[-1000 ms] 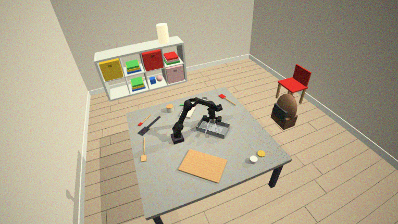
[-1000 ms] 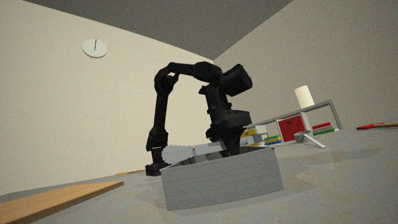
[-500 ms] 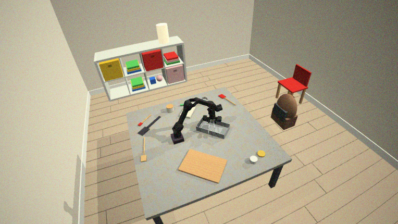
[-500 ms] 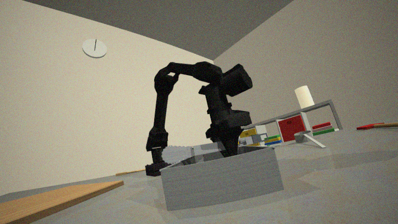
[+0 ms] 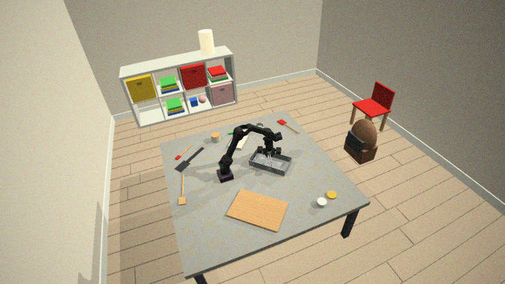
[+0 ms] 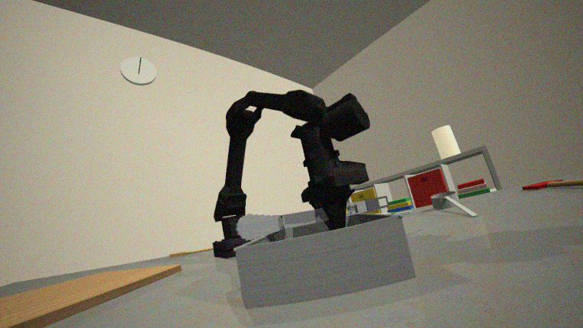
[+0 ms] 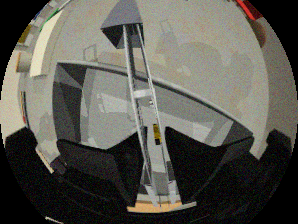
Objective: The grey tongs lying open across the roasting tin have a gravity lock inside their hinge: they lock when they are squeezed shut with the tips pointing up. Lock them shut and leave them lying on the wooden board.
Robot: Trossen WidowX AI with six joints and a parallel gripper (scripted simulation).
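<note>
Now: gripper tip 40 mm to the left of the grey roasting tin. The rest, counted from my gripper tip: notepad 300 mm to the left, 200 mm behind, 20 mm below; red-headed tool 420 mm to the left, 290 mm ahead, 30 mm below; wooden board 440 mm to the right, 200 mm behind, 20 mm below.
</note>
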